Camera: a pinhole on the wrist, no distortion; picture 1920 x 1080 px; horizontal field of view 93.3 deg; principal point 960.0 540.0 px. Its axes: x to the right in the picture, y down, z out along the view. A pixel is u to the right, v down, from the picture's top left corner.
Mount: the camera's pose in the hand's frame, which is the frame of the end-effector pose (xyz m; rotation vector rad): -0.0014 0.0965 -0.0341 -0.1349 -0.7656 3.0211
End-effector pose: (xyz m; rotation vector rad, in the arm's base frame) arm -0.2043 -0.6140 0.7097 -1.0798 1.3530 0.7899
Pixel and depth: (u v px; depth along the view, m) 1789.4 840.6 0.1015
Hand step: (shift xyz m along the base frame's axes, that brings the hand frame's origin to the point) -0.0201 0.0517 0.0950
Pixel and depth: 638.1 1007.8 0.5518
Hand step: 0.5263 0.1385 -0.1128
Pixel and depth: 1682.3 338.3 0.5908
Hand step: 0.1749 0.5304 0.4724
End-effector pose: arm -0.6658 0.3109 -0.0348 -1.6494 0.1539 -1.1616
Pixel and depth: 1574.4 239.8 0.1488
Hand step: 0.0546 0.1131 -0.1240
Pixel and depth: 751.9 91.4 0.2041
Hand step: 0.1966 0.0782 -0.0453
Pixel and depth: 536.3 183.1 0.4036
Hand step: 0.3974 0.1678 0.0767
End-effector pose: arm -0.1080 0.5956 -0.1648 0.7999 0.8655 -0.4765
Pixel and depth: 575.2 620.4 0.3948
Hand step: 0.1391 -0.3280 -0.0393
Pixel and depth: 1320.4 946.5 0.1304
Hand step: -0.0234 -0.0431 0.0657
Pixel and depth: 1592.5 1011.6 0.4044
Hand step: -0.2643 -0.3034 0.2251
